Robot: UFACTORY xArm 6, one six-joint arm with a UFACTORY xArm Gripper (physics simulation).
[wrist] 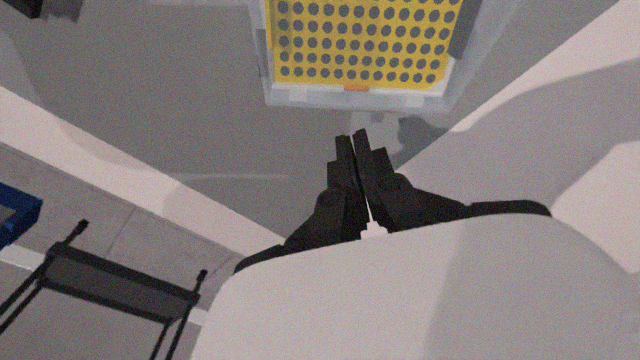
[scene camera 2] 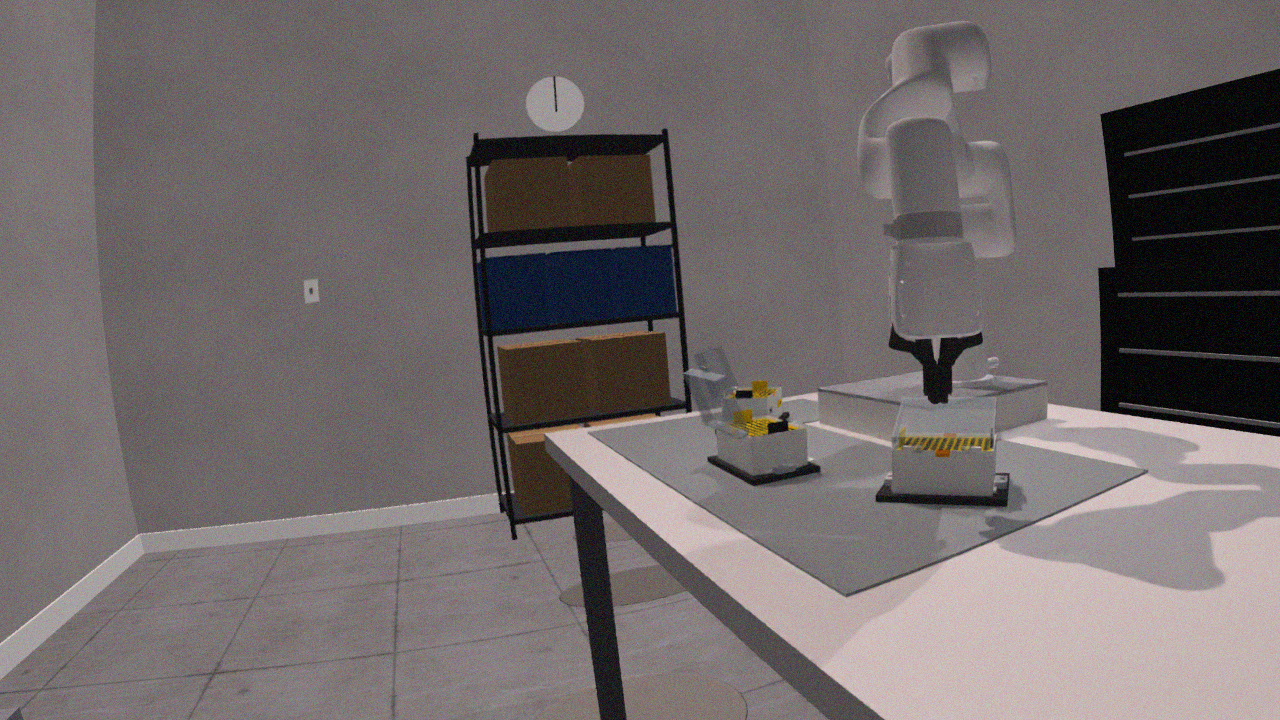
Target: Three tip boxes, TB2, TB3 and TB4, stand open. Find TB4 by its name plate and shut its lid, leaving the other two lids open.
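Places are measured from the arm's base along level axes (x ahead, y left, z up), in centimetres.
Where they show: gripper, between the fingertips: (wrist: 356, 154) (scene camera 2: 937, 402); arm's base, origin of its link: (scene camera 2: 959, 382).
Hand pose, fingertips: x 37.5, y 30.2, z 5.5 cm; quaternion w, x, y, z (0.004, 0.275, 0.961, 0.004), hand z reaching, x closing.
Things, the pixels of their centre, and the offset from my fingertips. "spot": a spot on its surface instead. Level surfaces: height alone.
- second tip box, middle of its body: (scene camera 2: 768, 443) dx +4.8, dy -29.5, dz -8.6 cm
- third tip box, a spot on its surface: (scene camera 2: 739, 408) spot: dx +12.2, dy -23.9, dz -1.7 cm
- grey mat, height of its surface: dz -11.9 cm
- pale table, height of its surface: dz -12.2 cm
The nearest tip box on the right (scene camera 2: 944, 471) stands on a black base and holds a yellow tip rack (scene camera 2: 921, 442) (wrist: 359, 37). No name plate is readable, so I cannot tell which box is TB4. Its clear lid (scene camera 2: 948, 415) (wrist: 320, 101) is tipped partway over the rack. My gripper (scene camera 2: 937, 399) (wrist: 356, 154) is shut and empty, fingers pointing down, at the lid's raised edge; contact is unclear. A second tip box (scene camera 2: 762, 454) stands to the left with its clear lid (scene camera 2: 706, 395) open. A third tip box (scene camera 2: 741, 407) shows partly behind it, its lid (scene camera 2: 714, 365) also raised.
The boxes stand on a grey mat (scene camera 2: 823, 528) on the pale table (scene camera 2: 1074, 608). A low, wide grey case (scene camera 2: 1015, 411) lies behind the nearest box. A black shelf rack (scene camera 2: 572, 235) with brown and blue boxes stands by the wall beyond the table.
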